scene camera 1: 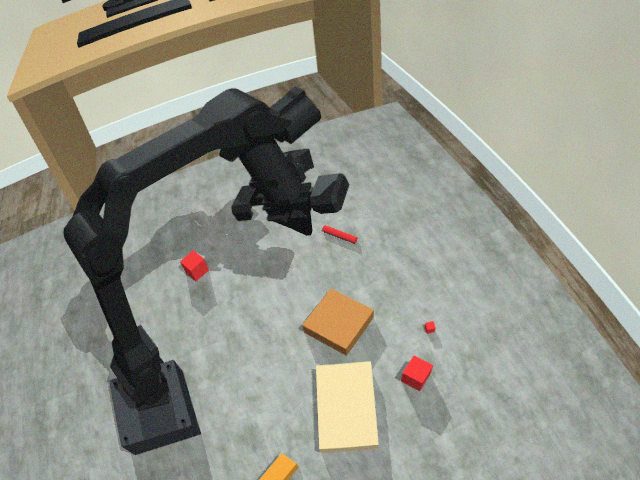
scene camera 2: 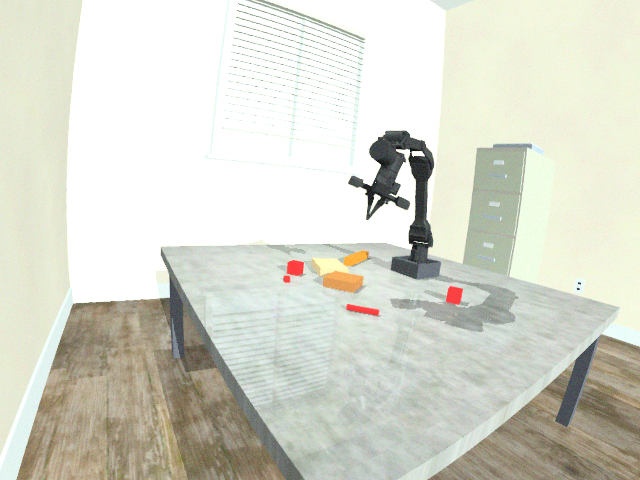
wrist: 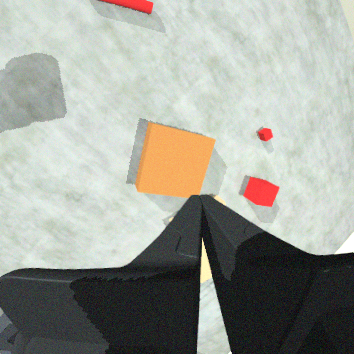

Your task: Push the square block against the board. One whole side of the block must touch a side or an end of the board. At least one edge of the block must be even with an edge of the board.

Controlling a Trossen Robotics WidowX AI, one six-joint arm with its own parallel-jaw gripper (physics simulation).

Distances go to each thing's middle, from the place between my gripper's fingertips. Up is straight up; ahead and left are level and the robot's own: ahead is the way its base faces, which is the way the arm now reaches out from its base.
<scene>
My hand is 2 cm short of the square block (scene camera 1: 338, 321), 6 cm to the left of it and 20 cm above it. The rest, counted from my hand: board (scene camera 1: 346, 408) 3 cm behind, 23 cm to the right, 20 cm below.
</scene>
